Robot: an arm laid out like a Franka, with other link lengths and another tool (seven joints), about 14 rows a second.
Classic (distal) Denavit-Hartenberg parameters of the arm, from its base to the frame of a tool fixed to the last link. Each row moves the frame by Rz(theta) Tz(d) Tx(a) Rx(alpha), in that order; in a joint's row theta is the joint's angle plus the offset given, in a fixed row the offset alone. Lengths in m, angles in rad.
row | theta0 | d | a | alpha
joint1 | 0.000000 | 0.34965 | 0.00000 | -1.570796
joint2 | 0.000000 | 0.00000 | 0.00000 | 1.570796
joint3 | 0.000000 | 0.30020 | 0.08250 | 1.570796
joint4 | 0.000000 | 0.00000 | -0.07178 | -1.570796
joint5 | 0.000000 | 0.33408 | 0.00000 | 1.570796
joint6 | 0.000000 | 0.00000 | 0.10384 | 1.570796
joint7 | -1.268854 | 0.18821 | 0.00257 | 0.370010
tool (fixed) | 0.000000 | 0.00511 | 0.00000 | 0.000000
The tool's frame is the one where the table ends.
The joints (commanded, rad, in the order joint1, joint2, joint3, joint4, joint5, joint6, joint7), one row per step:
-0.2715 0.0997 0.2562 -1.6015 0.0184 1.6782 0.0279
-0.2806 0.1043 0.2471 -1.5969 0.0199 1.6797 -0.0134
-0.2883 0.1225 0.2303 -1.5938 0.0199 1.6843 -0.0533
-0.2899 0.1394 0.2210 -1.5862 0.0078 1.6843 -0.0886
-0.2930 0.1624 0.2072 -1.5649 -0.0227 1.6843 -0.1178
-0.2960 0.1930 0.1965 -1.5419 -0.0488 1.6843 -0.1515
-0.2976 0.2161 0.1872 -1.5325 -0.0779 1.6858 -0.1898
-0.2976 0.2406 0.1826 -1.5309 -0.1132 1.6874 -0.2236
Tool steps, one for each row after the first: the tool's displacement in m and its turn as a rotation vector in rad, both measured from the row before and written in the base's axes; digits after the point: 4 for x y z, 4 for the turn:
0.0013 -0.0099 -0.0004 0.0024 -0.0033 0.0227
0.0029 -0.0141 -0.0082 0.0038 0.0084 0.0152
0.0026 -0.0088 -0.0061 -0.0077 0.0081 0.0260
0.0049 -0.0160 -0.0038 -0.0261 0.0029 0.0164
0.0057 -0.0138 -0.0074 -0.0193 0.0091 0.0234
0.0027 -0.0122 -0.0090 -0.0227 0.0154 0.0320
0.0015 -0.0095 -0.0130 -0.0261 0.0259 0.0357

